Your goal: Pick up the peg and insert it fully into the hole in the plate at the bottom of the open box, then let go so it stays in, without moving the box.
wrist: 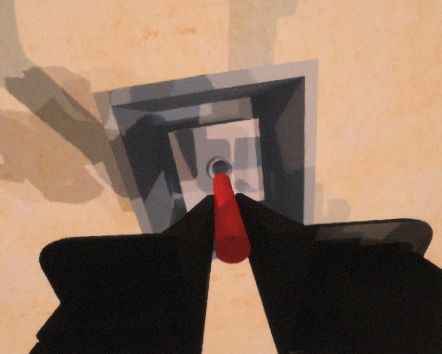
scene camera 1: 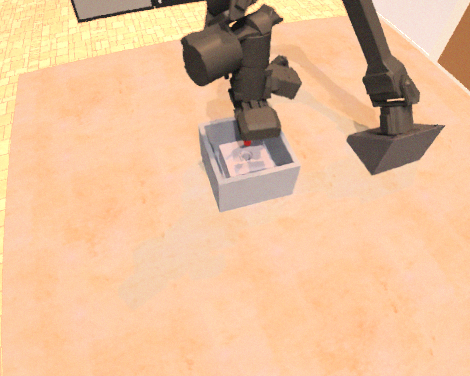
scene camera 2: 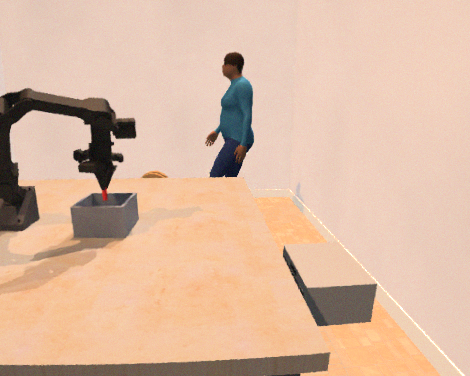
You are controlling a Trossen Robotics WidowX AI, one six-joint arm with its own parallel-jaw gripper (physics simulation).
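Places are measured from the arm's base along level axes (x ahead, y left, z up), in centimetres.
Pixels of known places: gripper, fingertip midpoint: [wrist: 224,200] [scene camera 2: 104,189]; arm's base, origin of the base link: [scene camera 1: 398,132] [scene camera 2: 15,197].
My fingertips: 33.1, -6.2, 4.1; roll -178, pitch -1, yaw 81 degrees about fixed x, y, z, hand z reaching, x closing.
For each thing: its top centre in the pictures, then the offset to it from my fingertips, as dx, dy, dz. Level surfaces: height alone.
- red peg, middle of its top: [wrist: 234,249] [scene camera 1: 249,112] [scene camera 2: 102,175] -0.1, +0.0, +4.5
- grey open box, middle of its top: [wrist: 223,181] [scene camera 1: 247,143] [scene camera 2: 105,199] +0.0, +0.2, -3.4
- pale plate, middle of its top: [wrist: 220,169] [scene camera 1: 246,155] +0.0, +0.2, -7.1
- table, its level: dz -13.2
The red peg [scene camera 1: 247,143] [scene camera 2: 105,195] [wrist: 231,220] is held between the fingers of my gripper [scene camera 2: 104,188] [wrist: 224,200], close to upright in the scene camera 2 view. Its lower end is inside the top of the grey open box [scene camera 1: 257,190] [scene camera 2: 102,222] [wrist: 311,145]. The pale plate [scene camera 1: 232,162] [wrist: 247,130] lies at the bottom of the box. Its round hole [scene camera 1: 246,155] [wrist: 219,166] shows in the wrist view just beyond the peg's lower end. The peg appears above the plate; the exact gap cannot be told.
The arm's base [scene camera 1: 395,147] [scene camera 2: 22,207] stands on the table [scene camera 1: 150,300] [scene camera 2: 200,300], beside the box. The box walls surround the space under the fingers. A grey block-shaped object [scene camera 2: 335,267] and a person [scene camera 2: 235,115] are beyond the table.
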